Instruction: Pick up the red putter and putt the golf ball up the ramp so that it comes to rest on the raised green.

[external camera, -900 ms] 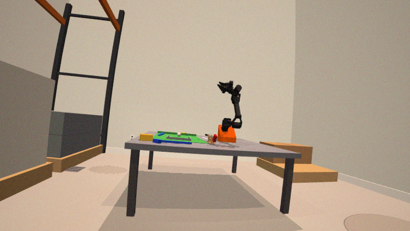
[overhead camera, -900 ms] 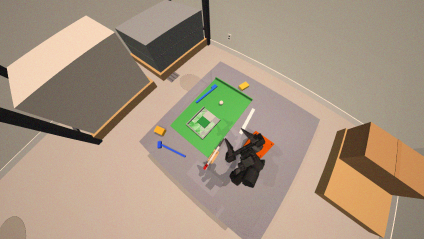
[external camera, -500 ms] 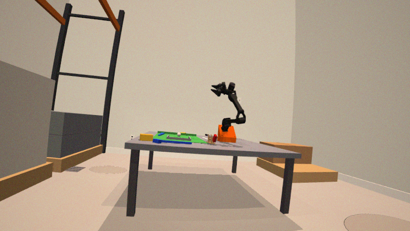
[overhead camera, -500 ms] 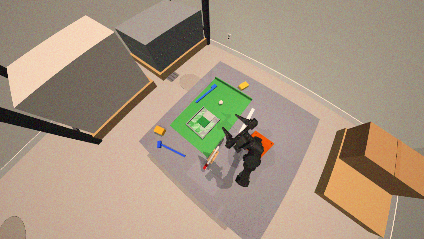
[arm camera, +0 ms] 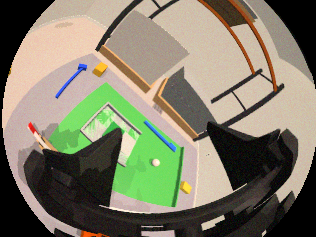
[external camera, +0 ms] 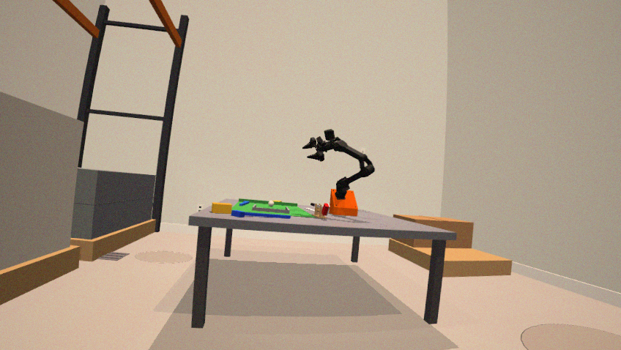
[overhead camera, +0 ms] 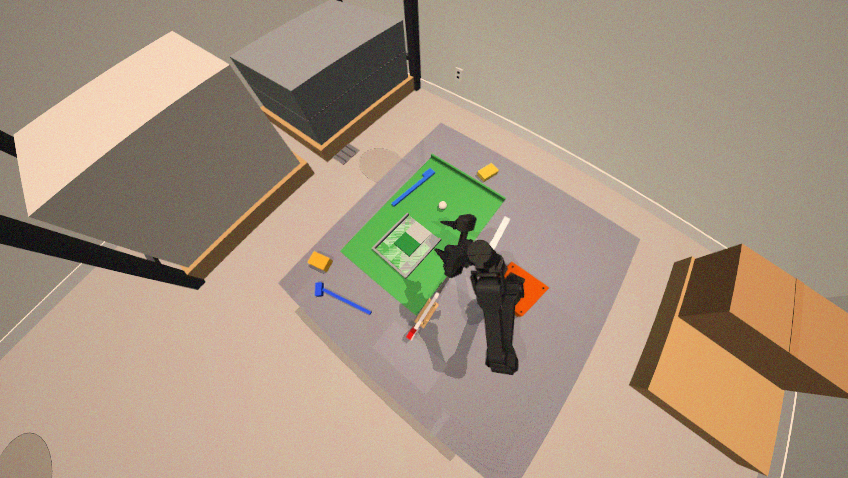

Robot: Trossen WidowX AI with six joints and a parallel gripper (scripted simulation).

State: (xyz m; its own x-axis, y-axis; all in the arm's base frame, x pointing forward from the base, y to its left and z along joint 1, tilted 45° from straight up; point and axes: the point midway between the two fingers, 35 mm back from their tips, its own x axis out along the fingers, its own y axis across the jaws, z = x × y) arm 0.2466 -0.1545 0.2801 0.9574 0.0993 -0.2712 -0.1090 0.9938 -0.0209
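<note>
Now: the red putter 70 mm behind my gripper tip, 180 mm to the left of it and 330 mm below it. The rest, counted from my gripper tip: white golf ball (130 mm ahead, 290 mm to the right, 370 mm below); wooden putter stand (70 mm behind, 190 mm to the left, 350 mm below); green mat (160 mm ahead, 170 mm to the right, 390 mm below).
</note>
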